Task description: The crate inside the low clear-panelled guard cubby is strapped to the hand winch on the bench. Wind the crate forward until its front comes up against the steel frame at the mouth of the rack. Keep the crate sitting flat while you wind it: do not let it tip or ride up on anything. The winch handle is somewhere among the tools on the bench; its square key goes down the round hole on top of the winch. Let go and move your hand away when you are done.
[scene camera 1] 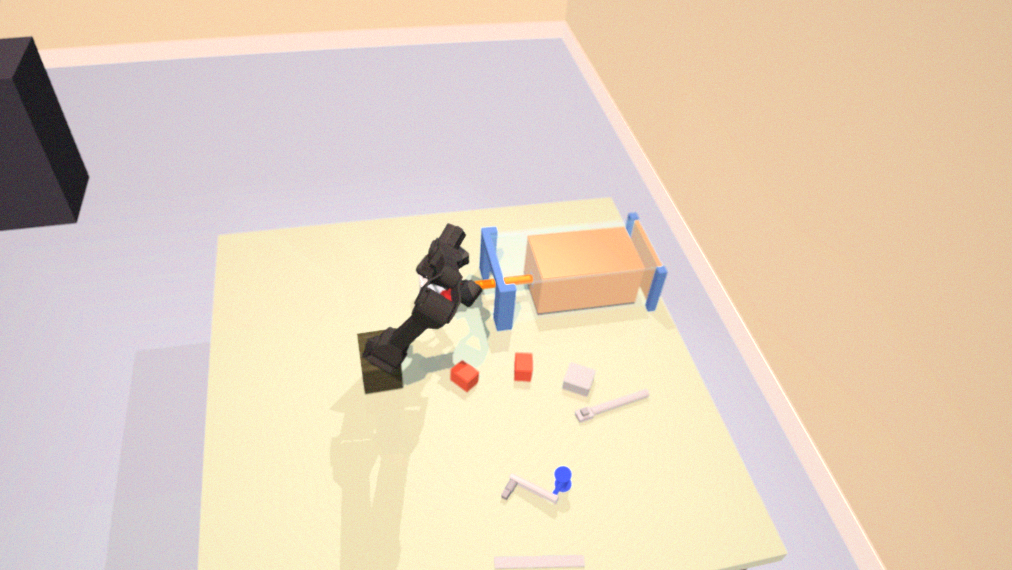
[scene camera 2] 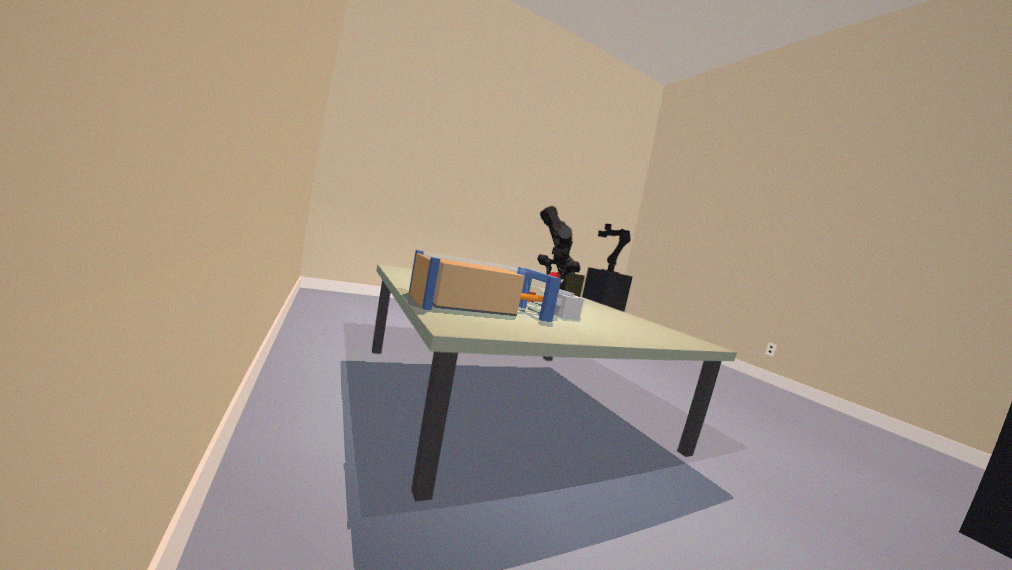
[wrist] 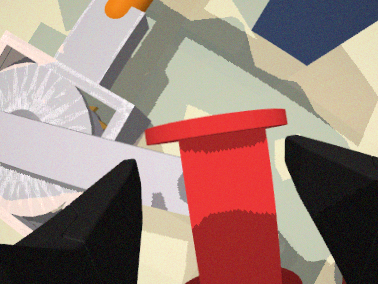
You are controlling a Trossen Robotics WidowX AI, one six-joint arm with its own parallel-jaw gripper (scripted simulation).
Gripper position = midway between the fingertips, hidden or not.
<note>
In view: the gripper [scene camera 1: 456, 292], a grey block [scene camera 1: 578, 379] and a red spool grip [wrist: 228, 179].
The gripper shows as well in the wrist view [wrist: 213, 160]. The wrist view does not show the grey block: it is out of frame.
</note>
